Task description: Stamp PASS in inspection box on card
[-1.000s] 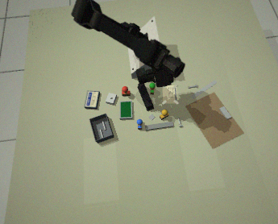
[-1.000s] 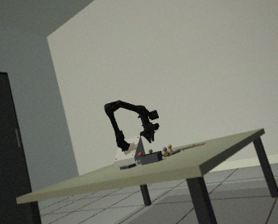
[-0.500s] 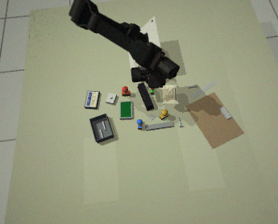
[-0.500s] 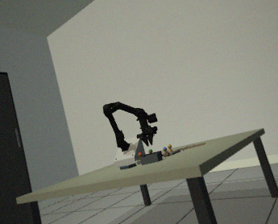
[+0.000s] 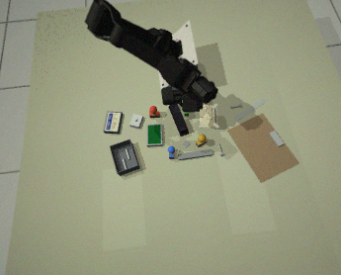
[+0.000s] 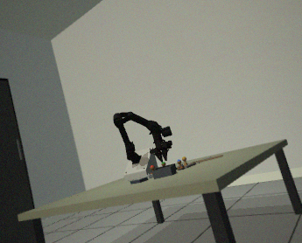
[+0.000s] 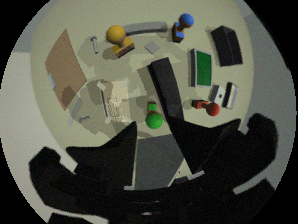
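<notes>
My gripper tip is now 10 mm past the green-knobbed stamp and 50 mm above it. From my gripper tip the other things lie so: red stamp: 140 mm to the right, 50 mm below; cream card: 20 mm ahead, 80 mm to the left, 70 mm below; black bar: 30 mm ahead, 40 mm to the right, 50 mm below.
</notes>
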